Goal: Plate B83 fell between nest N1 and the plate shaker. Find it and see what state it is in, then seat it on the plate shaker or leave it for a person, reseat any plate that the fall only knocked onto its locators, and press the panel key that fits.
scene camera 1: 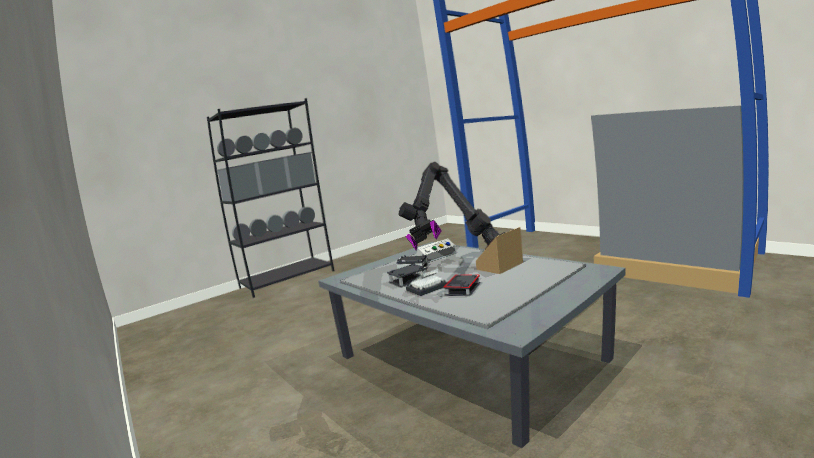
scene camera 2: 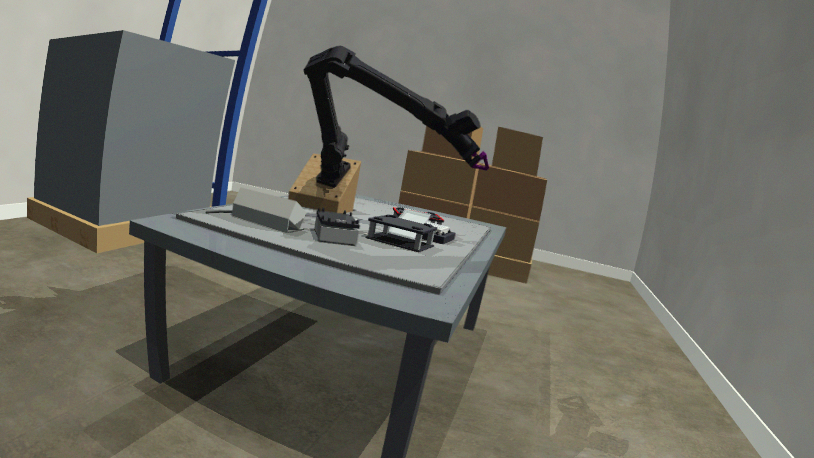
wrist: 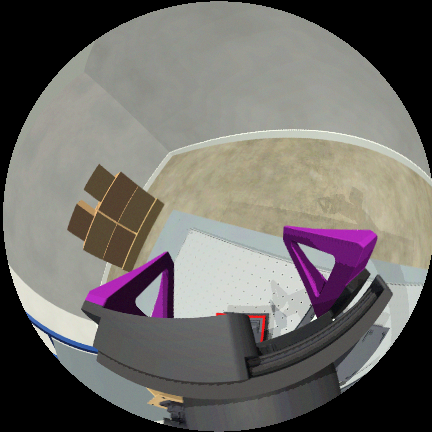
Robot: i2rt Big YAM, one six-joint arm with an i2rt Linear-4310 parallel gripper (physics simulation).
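Where they show: gripper, fingertip midpoint: (scene camera 1: 425, 244) (scene camera 2: 481, 162) (wrist: 227, 246); arm's base, origin of the base link: (scene camera 1: 496, 243) (scene camera 2: 333, 173).
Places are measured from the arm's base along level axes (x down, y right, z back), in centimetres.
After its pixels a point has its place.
My gripper (scene camera 1: 425, 240) {x -13.8, y -9.5, z -50.5 cm} (scene camera 2: 482, 161) {x -13.8, y -9.5, z -50.5 cm} (wrist: 227, 246) {x -13.8, y -9.5, z -50.5 cm} is open and empty, high above the table. In scene camera 1 it appears just above the panel (scene camera 1: 437, 248) {x 5.9, y 42.4, z -6.3 cm} with coloured keys. A red-rimmed dark stand (scene camera 1: 462, 282) {x 8.6, y -9.4, z -33.0 cm} (wrist: 257, 324) {x 8.1, y -6.7, z -39.2 cm} is on the board, partly hidden by the gripper body in the wrist view. A white plate (scene camera 1: 427, 283) {x 8.7, y 4.2, z -42.6 cm} lies in a low dark nest beside it. A black raised stand (scene camera 1: 404, 274) {x 6.9, y 20.5, z -44.0 cm} (scene camera 2: 401, 223) {x 6.9, y 27.8, z -39.0 cm} is next to them. A grey block with a dark top (scene camera 2: 336, 232) {x 9.7, y 46.7, z -29.1 cm} may be the plate shaker. I cannot tell which plate is B83 or its state.
The grey perforated board (scene camera 1: 512, 301) {x 12.6, y -37.3, z -30.4 cm} (scene camera 2: 421, 273) {x 12.6, y 51.8, z -54.4 cm} (wrist: 215, 265) {x 12.6, y -26.9, z -45.8 cm} covers much of the table (scene camera 1: 546, 336) {x 16.5, y -64.1, z -41.5 cm} (scene camera 2: 284, 284) {x 15.6, y 77.3, z -34.4 cm}. The arm stands on a wooden wedge (scene camera 1: 508, 253) {x 5.0, y -6.3, z 1.7 cm} (scene camera 2: 348, 190) {x 4.7, y 0.8, z -7.6 cm}. A grey sloped housing (scene camera 2: 264, 211) {x 8.7, y 49.6, z -6.6 cm} is near the table edge. Cartons (scene camera 2: 506, 193) (wrist: 122, 215) stand beyond.
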